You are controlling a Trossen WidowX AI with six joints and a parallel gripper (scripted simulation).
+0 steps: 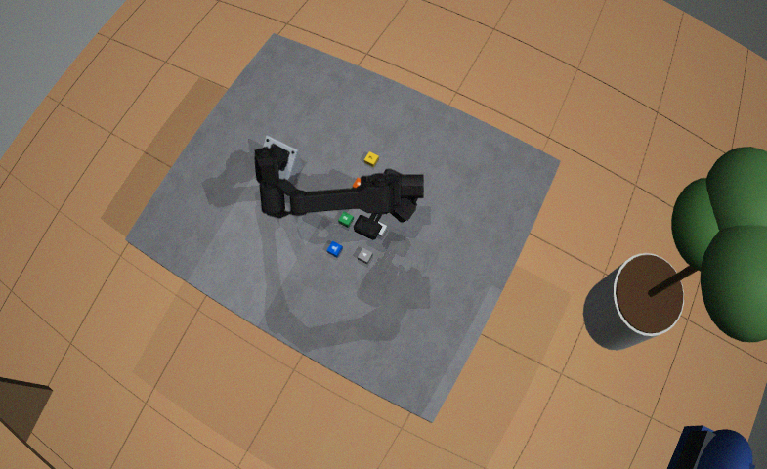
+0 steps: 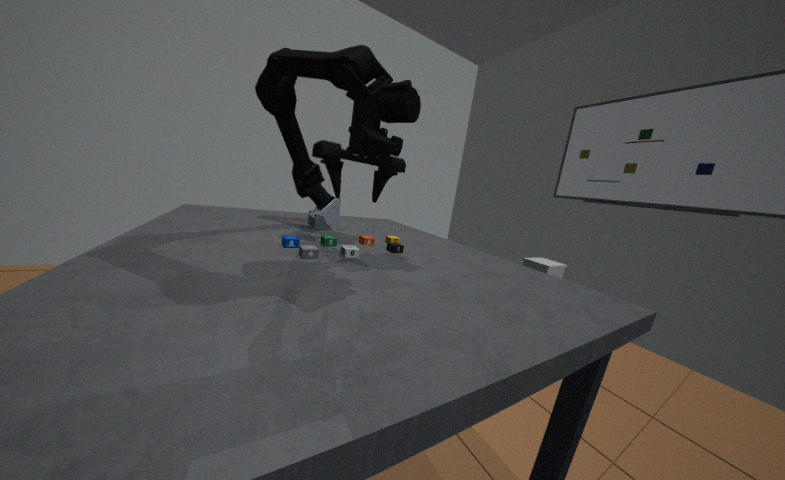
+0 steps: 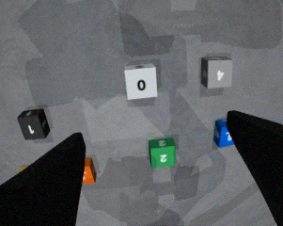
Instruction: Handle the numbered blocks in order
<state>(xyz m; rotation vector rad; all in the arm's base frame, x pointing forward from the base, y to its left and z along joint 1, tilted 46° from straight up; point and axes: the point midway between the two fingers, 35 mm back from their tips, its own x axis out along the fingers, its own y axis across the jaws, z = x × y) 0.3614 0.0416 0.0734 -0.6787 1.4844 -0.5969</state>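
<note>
My gripper tip is now 11 cm above the white block marked 0 and 1 cm past it. The rest, counted from my gripper tip: green block marked 2: 11 cm below, 10 cm behind, 2 cm to the right; grey block marked 4: 11 cm below, 9 cm to the right; blue block: 11 cm to the right, 11 cm below, 9 cm behind.
</note>
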